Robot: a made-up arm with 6 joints.
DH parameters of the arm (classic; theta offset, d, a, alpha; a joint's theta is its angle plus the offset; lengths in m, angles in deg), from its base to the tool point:
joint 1: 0 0.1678 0 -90
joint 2: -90 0 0.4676 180
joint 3: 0 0 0 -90
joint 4: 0 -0.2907 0 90
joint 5: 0 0.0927 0 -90
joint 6: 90 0 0 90
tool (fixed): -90 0 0 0
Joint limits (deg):
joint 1: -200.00..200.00
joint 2: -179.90..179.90
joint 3: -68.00..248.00
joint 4: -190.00..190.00
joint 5: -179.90..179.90
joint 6: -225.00..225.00
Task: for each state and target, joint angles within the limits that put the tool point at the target. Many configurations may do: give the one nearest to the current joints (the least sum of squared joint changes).
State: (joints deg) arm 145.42 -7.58 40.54 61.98 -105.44 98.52
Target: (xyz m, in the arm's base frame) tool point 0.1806 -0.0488 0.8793
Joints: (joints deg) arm 149.91 -28.03 39.31 58.59 -105.44 98.52
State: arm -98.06 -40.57 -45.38 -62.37 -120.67 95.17
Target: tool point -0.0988 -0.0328 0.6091
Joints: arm -116.91 -28.18 -11.48 -37.79 -120.67 95.17
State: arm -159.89 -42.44 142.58 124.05 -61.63 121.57
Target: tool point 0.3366 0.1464 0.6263
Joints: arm -149.30 -7.69 157.76 119.71 -61.63 121.57
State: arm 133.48 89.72 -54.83 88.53 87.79 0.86
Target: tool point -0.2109 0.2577 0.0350
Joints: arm 130.01 71.02 -57.62 87.45 87.79 0.86
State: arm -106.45 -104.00 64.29 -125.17 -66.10 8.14
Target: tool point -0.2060 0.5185 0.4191
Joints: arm -64.37 -94.60 28.97 -114.57 -66.10 8.14
